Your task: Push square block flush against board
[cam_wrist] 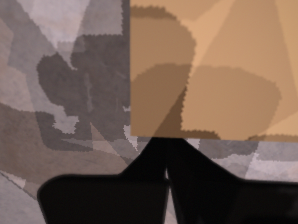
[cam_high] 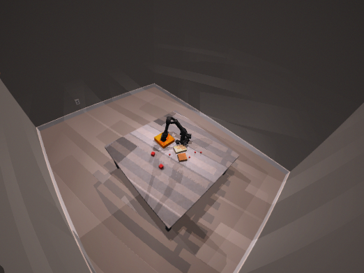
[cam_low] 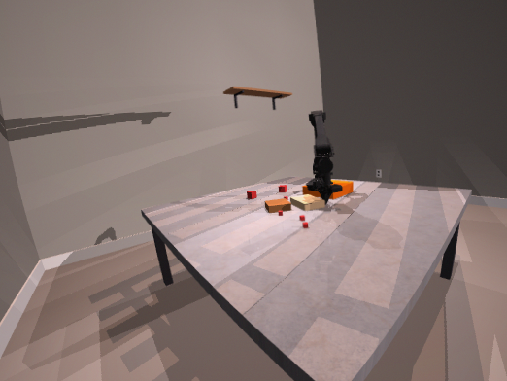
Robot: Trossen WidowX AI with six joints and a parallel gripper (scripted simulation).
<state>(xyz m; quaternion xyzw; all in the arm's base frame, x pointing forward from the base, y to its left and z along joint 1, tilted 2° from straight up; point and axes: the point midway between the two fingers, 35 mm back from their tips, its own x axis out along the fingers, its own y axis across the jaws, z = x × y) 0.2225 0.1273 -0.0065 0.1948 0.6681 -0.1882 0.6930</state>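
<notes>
The board lies 30 mm ahead of my gripper tip, 80 mm to the right of it and 10 mm above it. From my gripper tip the other things lie so: square block 130 mm ahead, 170 mm to the right, 10 mm above.
</notes>
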